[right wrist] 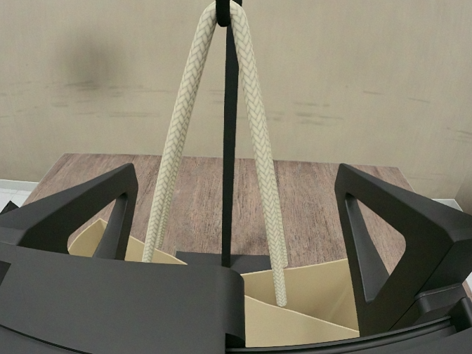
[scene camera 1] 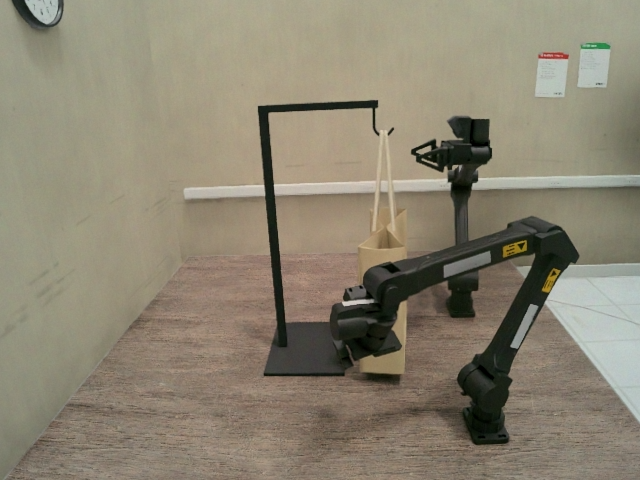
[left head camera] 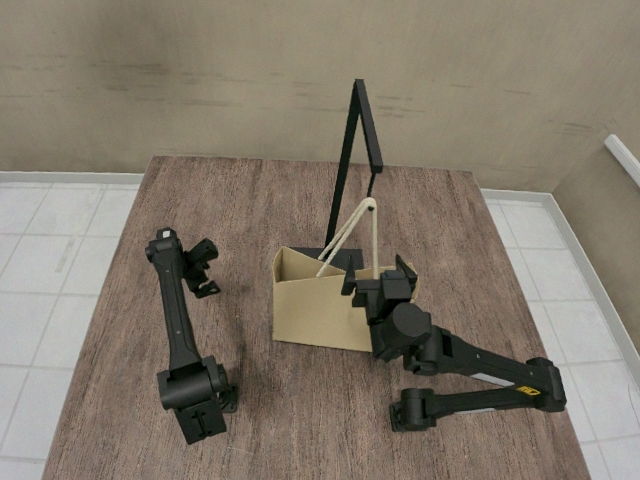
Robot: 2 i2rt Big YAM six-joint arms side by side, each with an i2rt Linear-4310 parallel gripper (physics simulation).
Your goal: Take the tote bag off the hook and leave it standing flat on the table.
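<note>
A tan tote bag (left head camera: 315, 310) (scene camera 1: 382, 363) (right wrist: 280, 327) hangs upright by its cream rope handles (left head camera: 375, 232) (scene camera 1: 379, 170) (right wrist: 257, 110), which loop over the black hook (left head camera: 370, 186) (scene camera 1: 374, 119) (right wrist: 223, 15). Its bottom is at or close to the table; any gap is hard to tell. My right gripper (left head camera: 375, 260) (scene camera 1: 416, 156) (right wrist: 236, 174) is open and empty. It is above the bag's front side, apart from the handles, with one finger on either side of them in the right wrist view. My left gripper (left head camera: 204, 281) (scene camera 1: 368, 352) is open and empty, to the left of the bag in the left head camera.
A black stand (left head camera: 342, 196) (scene camera 1: 269, 206) (right wrist: 230, 150) rises behind the bag, and its top bar (left head camera: 368, 124) (scene camera 1: 320, 106) reaches forward to the hook. Its flat base (scene camera 1: 302, 361) lies on the wooden table (left head camera: 227, 206) (scene camera 1: 206, 413). A wall runs along the back of the table.
</note>
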